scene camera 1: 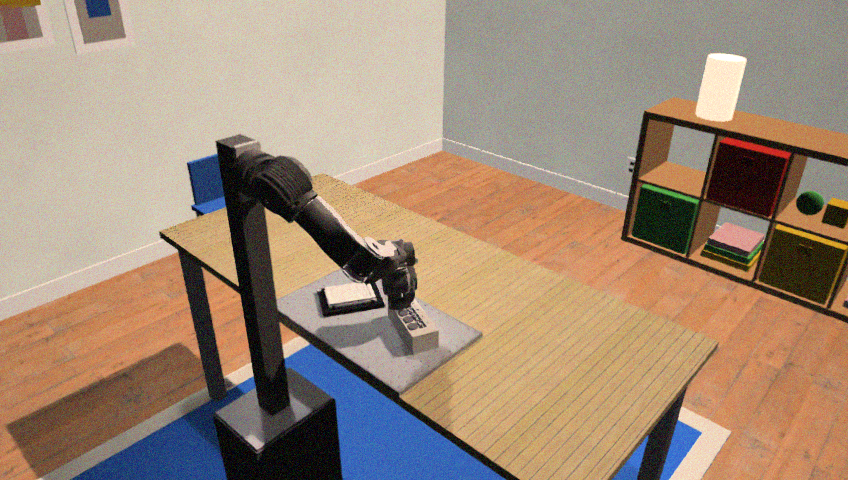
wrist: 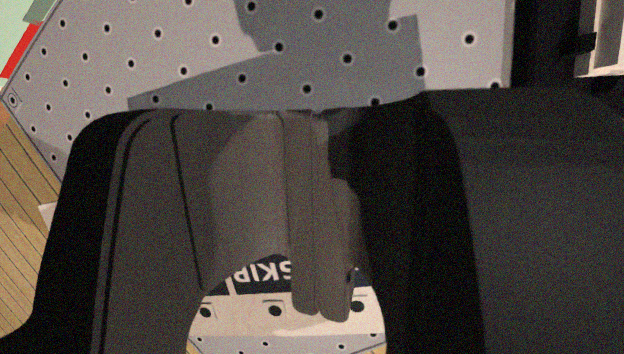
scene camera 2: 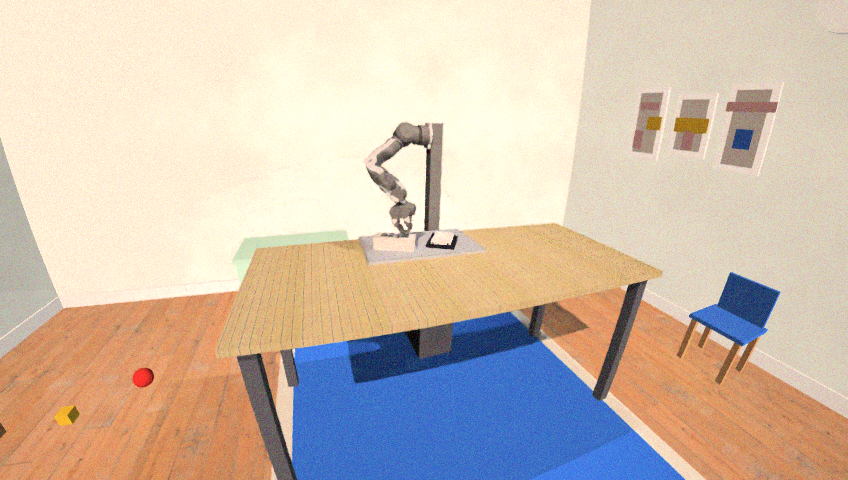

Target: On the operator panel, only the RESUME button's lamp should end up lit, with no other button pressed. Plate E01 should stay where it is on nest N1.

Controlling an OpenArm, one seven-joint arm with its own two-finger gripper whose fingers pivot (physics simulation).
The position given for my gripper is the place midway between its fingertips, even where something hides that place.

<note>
In view: my gripper (scene camera 1: 399,306), a plate E01 (scene camera 1: 355,293), an operator panel (scene camera 2: 381,242) and a dark post (scene camera 2: 433,155).
My gripper shows as well in the wrist view (wrist: 329,211). The operator panel also shows in the wrist view (wrist: 255,301).
</note>
